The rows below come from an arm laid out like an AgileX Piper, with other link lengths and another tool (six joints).
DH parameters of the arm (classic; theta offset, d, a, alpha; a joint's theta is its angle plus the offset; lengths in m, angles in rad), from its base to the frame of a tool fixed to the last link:
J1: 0 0.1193 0 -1.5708
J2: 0.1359 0 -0.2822 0
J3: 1.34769 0 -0.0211 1.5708
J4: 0 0.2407 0 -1.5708
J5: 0 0 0 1.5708
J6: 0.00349 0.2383 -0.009 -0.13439
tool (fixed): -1.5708 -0.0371 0 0
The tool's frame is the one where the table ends.
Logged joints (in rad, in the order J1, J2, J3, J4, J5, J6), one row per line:
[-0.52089, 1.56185, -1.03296, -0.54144, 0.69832, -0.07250]
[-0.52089, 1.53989, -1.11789, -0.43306, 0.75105, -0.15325]
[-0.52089, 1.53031, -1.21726, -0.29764, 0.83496, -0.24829]
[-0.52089, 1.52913, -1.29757, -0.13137, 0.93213, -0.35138]
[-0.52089, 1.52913, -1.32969, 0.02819, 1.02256, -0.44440]
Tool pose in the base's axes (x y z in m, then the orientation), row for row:
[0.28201, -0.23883, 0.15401, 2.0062, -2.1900, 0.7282]
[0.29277, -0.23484, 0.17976, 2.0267, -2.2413, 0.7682]
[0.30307, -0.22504, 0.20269, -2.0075, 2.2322, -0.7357]
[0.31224, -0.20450, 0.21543, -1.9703, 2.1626, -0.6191]
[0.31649, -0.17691, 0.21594, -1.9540, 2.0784, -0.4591]
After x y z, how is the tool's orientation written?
As a rotation vector, in radians.
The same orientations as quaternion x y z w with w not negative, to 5 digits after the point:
[0.65548, -0.71553, 0.23792, 0.04180]
[0.64998, -0.71881, 0.24637, 0.01186]
[-0.64927, 0.72194, -0.23794, 0.02531]
[-0.65700, 0.72113, -0.20644, 0.07555]
[-0.67090, 0.71361, -0.15763, 0.12576]

